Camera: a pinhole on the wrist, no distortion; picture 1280 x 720 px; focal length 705.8 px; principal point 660.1 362.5 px. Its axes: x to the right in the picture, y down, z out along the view. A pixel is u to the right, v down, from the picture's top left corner.
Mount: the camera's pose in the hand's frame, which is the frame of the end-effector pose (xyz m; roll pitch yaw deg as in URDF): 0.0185 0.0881 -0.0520 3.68 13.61 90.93
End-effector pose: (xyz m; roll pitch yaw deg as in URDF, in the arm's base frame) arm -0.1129 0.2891 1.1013 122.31 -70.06 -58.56
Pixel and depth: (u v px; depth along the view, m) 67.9 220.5 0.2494
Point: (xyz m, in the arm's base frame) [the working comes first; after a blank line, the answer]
In the camera's frame: -0.2093 -0.0502 0.2494

-0.1567 0.0361 1.1238
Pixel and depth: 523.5 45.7 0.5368
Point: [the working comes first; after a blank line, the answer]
In the camera's frame: -0.1039 -0.2409 0.5368

-0.3794 -0.1664 1.3225
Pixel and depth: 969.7 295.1 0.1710
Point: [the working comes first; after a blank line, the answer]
In the camera's frame: 0.0750 -0.0163 0.1710

-0.3240 0.2739 1.1833
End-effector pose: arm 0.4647 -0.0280 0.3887 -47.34 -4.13 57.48
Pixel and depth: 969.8 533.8 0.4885
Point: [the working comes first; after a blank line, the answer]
In the camera's frame: 0.2144 0.1186 0.4885

-0.0430 0.2124 0.3376
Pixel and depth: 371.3 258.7 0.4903
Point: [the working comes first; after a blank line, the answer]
In the camera's frame: -0.2006 -0.0721 0.4903

0.2246 0.2444 0.7062
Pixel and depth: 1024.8 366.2 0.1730
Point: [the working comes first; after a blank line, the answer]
In the camera's frame: 0.0894 0.0009 0.1730

0.3005 0.1162 0.2964
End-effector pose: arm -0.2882 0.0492 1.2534 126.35 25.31 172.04
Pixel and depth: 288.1 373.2 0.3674
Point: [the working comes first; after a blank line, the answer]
In the camera's frame: -0.1936 0.0056 0.3674

-0.1919 0.3125 1.0396
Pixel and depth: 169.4 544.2 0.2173
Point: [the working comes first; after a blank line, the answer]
In the camera's frame: -0.1511 0.0559 0.2173

-0.1950 0.1925 1.1513
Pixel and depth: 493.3 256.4 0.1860
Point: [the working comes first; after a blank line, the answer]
In the camera's frame: -0.0440 -0.0280 0.1860

-0.3139 0.2176 1.2201
